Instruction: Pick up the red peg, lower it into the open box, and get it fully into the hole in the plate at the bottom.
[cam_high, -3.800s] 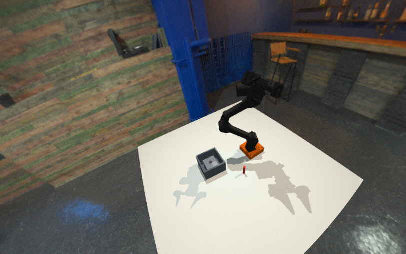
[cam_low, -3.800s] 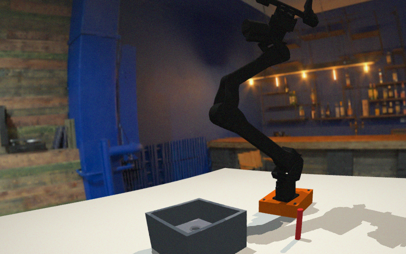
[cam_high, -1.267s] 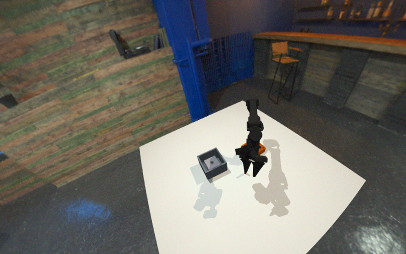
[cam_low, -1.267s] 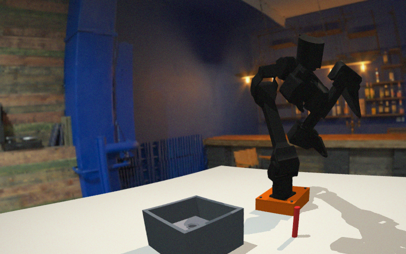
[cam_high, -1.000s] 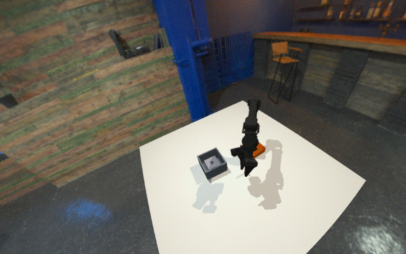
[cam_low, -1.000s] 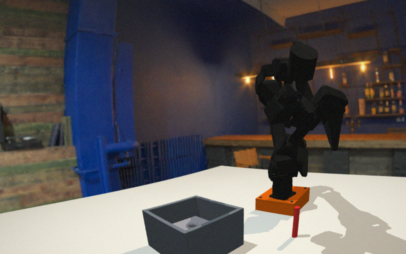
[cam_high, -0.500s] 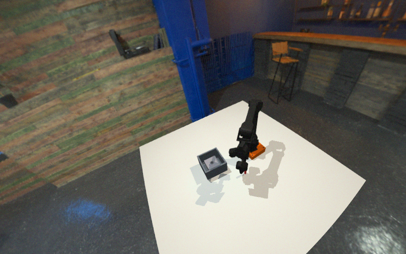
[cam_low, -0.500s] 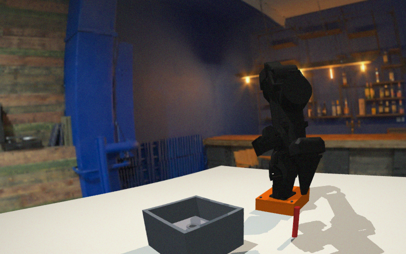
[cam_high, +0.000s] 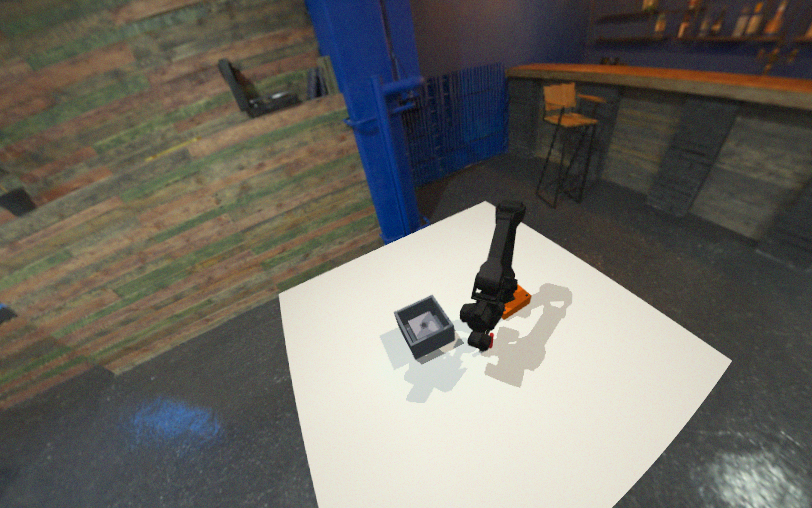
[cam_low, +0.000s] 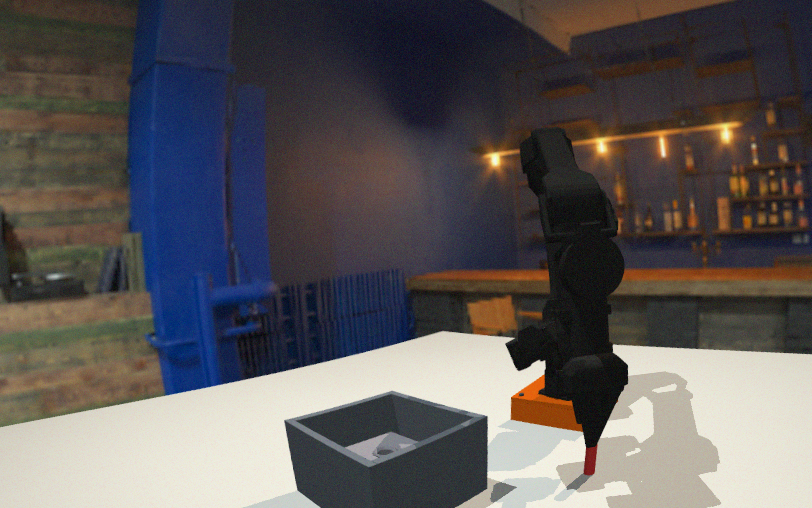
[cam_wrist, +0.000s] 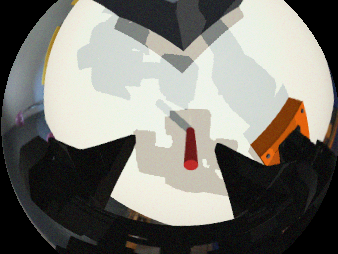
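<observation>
My gripper tip is 20 mm past the red peg and 20 mm above it. The rest, counted from my gripper tip: light grey plate 170 mm ahead, 140 mm to the right, 20 mm below; then dark grey box 170 mm ahead, 140 mm to the right, 40 mm below.
</observation>
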